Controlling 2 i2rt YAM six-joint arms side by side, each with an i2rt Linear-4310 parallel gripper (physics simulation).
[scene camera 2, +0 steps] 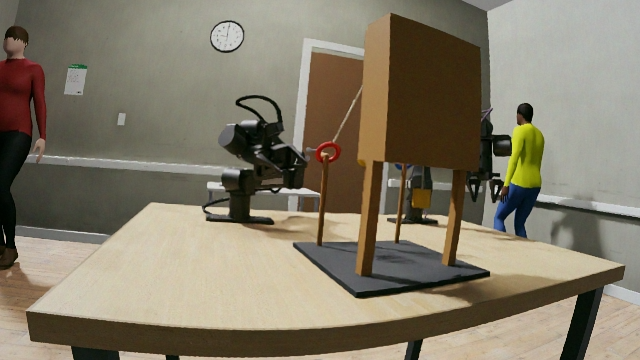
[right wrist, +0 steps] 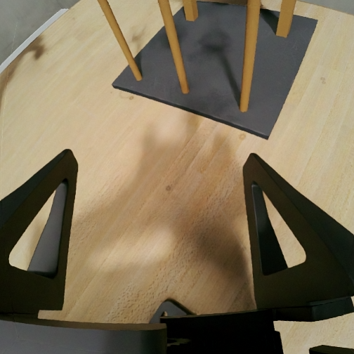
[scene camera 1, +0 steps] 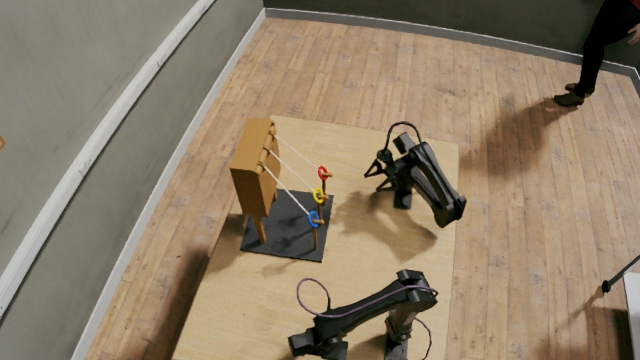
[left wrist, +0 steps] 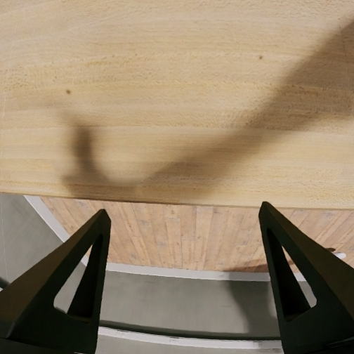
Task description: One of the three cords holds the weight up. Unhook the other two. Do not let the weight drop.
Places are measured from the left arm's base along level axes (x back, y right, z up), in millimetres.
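Where they show: left gripper, fingertip midpoint: (scene camera 2: 483,202) (scene camera 1: 321,354); right gripper, fingertip midpoint: (scene camera 2: 295,169) (scene camera 1: 370,183); left arm's base, link origin: (scene camera 2: 413,222) (scene camera 1: 397,335); right arm's base, link origin: (scene camera 2: 238,220) (scene camera 1: 403,189).
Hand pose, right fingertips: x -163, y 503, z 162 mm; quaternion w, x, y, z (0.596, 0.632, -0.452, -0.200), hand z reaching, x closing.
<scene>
Things, the pixels of their centre, and the offset from my right fingertips. Level surfaces: height alone.
- red ring, body centre: (scene camera 2: 328,152) (scene camera 1: 322,173) dx -171, dy -15, dz +45 mm
- yellow ring, body centre: (scene camera 2: 369,157) (scene camera 1: 318,195) dx -170, dy -113, dz +45 mm
- yellow weight, body centre: (scene camera 2: 421,198) dx -375, dy -115, dz -21 mm
- wooden table, surface height: dz -162 mm
A red ring (scene camera 1: 318,172) (scene camera 2: 338,152), a yellow ring (scene camera 1: 314,195) (scene camera 2: 361,162) and a blue ring (scene camera 1: 309,218) (scene camera 2: 402,165) each sit on a wooden post's peg. White cords run from them up to a brown box (scene camera 1: 250,145) (scene camera 2: 425,95) on legs. A yellow weight (scene camera 2: 421,197) hangs below the box in scene camera 2. Which cord bears it is hidden. My right gripper (scene camera 1: 372,182) (right wrist: 162,157) is open and empty, apart from the rings, to their right in scene camera 1. My left gripper (scene camera 2: 484,199) (left wrist: 182,211) is open and empty, away from the rings.
The posts and box legs stand on a dark base plate (scene camera 1: 287,250) (scene camera 2: 345,280) (right wrist: 210,65) on the wooden table (scene camera 1: 240,300) (scene camera 2: 150,280). In scene camera 1 the left arm (scene camera 1: 360,302) reaches across the bottom. People stand beyond the table.
</scene>
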